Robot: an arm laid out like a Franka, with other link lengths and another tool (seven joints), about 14 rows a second.
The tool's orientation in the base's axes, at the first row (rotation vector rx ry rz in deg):
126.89 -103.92 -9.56
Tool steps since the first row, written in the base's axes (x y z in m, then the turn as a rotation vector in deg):
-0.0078 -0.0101 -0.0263 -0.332 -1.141 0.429
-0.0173 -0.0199 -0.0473 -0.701 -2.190 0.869
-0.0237 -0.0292 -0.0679 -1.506 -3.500 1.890
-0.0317 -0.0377 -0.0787 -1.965 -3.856 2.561
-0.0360 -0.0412 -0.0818 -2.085 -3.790 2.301
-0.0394 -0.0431 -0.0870 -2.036 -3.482 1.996
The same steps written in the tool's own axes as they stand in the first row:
0.0060 0.0017 0.0285 1.079 0.636 -0.168
0.0119 0.0065 0.0524 2.061 1.294 -0.349
0.0179 0.0084 0.0751 3.255 2.573 -0.937
0.0236 0.0144 0.0886 3.562 3.258 -1.411
0.0259 0.0182 0.0932 3.451 3.286 -1.140
0.0266 0.0203 0.0993 3.136 3.099 -0.903

